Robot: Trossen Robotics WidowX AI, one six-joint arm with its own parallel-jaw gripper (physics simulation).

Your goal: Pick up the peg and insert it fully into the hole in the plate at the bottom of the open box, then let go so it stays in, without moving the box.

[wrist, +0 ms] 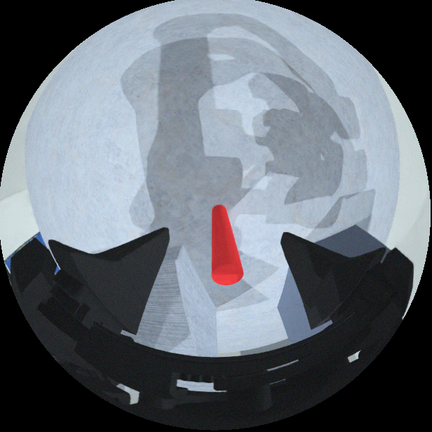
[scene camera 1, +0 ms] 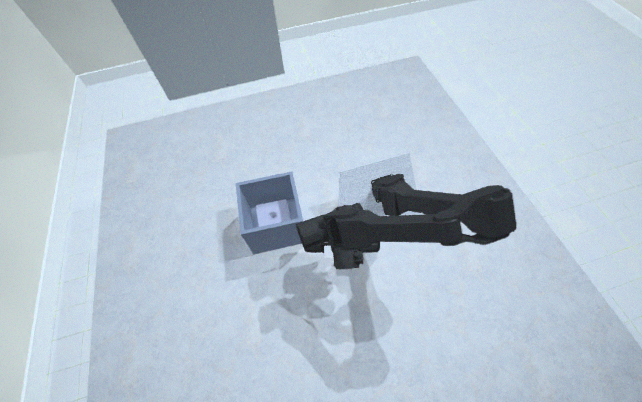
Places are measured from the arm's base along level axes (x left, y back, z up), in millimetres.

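Where they show: arm's base at its link origin: [scene camera 1: 384,188].
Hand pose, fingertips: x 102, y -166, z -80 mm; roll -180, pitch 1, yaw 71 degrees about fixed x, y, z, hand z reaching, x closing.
Things, the pixels of their top centre, and the offset from my fingertips. "pt": a spot on its surface instead. Level surfaces: height alone.
- open blue-grey box at its top centre: [scene camera 1: 267,201] dx -160, dy -146, dz +101 mm
- pale plate at its top centre: [scene camera 1: 273,214] dx -160, dy -146, dz +24 mm
- dark hole at a spot on its surface: [scene camera 1: 273,215] pt dx -169, dy -146, dz +4 mm
- mat at its surface level: dz -36 mm
The red peg [wrist: 226,250] stands upright on the table in the wrist view, between the two spread fingertips and apart from both. My gripper [wrist: 227,236] [scene camera 1: 347,259] is open and points down around the peg, holding nothing. In the scene view the arm and gripper body hide the peg and the fingers. The open blue-grey box [scene camera 1: 274,239] [wrist: 295,312] stands left of the gripper in the scene view and at the lower right in the wrist view. A pale plate [scene camera 1: 263,213] with a dark hole [scene camera 1: 273,215] lies at the bottom of the box.
The arm's forearm passes close to the box's right wall in the scene view. The arm base stands on a textured rectangle [scene camera 1: 357,176] behind the gripper. A large grey block [scene camera 1: 215,45] is at the upper left, beyond the mat [scene camera 1: 165,165].
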